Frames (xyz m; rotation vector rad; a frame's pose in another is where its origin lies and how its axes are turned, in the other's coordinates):
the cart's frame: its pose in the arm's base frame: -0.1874 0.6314 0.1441 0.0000 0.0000 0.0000
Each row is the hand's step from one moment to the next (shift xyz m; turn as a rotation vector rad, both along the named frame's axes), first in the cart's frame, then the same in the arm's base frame.
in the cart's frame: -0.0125 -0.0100 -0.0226 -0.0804 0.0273 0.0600
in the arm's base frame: -0.0125 -0.0100 -0.0226 -0.0804 0.0273 0.0600
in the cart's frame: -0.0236 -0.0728 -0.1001 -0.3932 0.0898 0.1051
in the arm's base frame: -0.0236 -0.0728 -0.1001 -0.3932 0.0898 0.1051
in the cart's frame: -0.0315 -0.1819 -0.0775 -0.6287 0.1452 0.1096
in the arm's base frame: -0.0315 -0.1819 -0.0775 -0.6287 0.1452 0.1096
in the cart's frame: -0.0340 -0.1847 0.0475 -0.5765 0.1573 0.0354
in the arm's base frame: -0.0340 -0.1847 0.0475 -0.5765 0.1573 0.0354
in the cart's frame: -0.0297 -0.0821 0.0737 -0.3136 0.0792 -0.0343
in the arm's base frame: -0.0297 -0.0821 0.0737 -0.3136 0.0792 -0.0343
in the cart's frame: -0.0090 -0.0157 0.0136 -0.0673 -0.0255 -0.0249
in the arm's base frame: -0.0090 -0.0157 0.0136 -0.0673 -0.0255 -0.0249
